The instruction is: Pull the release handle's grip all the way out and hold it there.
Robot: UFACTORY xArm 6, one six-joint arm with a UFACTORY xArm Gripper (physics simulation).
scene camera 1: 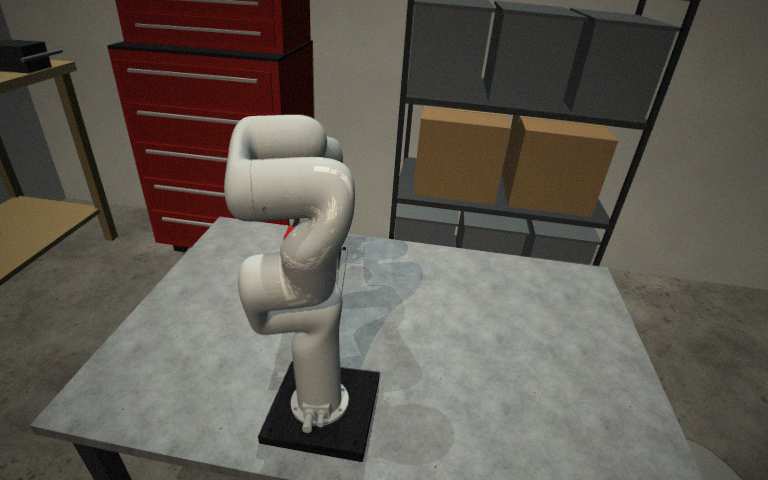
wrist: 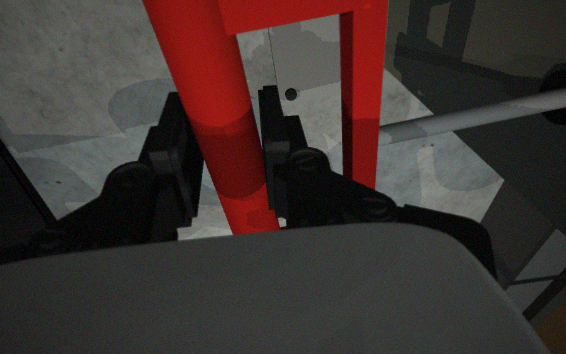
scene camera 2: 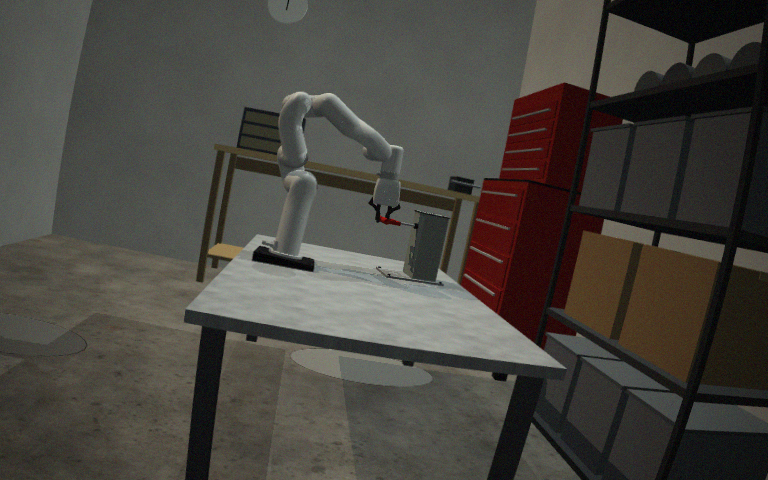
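The release handle's red grip is a frame with a round bar. It stands off the front of a grey-green upright housing on a bare metal rod, level and above the table. The rod runs into a black collar at the right of the wrist view. My gripper points down and is shut on the round bar, one black finger on each side. In scene camera 1 the arm hides the gripper, the housing and most of the grip.
The housing stands on a thin base frame on the grey table. My arm's black base plate is at the other end. A red tool cabinet and a shelf rack stand beyond the table.
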